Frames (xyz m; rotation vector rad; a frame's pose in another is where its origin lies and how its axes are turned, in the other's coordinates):
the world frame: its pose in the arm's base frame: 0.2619 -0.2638 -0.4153 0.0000 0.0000 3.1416
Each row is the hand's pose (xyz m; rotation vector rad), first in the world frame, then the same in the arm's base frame.
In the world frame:
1: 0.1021 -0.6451 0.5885 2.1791 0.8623 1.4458
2: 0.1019 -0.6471 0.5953 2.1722 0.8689 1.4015
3: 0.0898 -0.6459 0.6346 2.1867 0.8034 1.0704
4: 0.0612 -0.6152 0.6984 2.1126 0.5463 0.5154
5: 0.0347 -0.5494 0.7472 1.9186 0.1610 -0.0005
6: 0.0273 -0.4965 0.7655 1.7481 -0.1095 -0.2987
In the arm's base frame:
1: 0.1598 0.3813 0.1732 0.7382 -1.8656 -0.4631
2: 0.1600 0.3833 0.1800 0.7531 -1.8827 -0.4969
3: 0.1721 0.3821 0.2193 0.7598 -2.0681 -0.7207
4: 0.2007 0.3514 0.2831 0.6111 -2.3631 -1.2106
5: 0.2272 0.2856 0.3319 -0.2156 2.5690 1.7946
6: 0.2346 0.2327 0.3502 0.1389 2.2179 1.8319

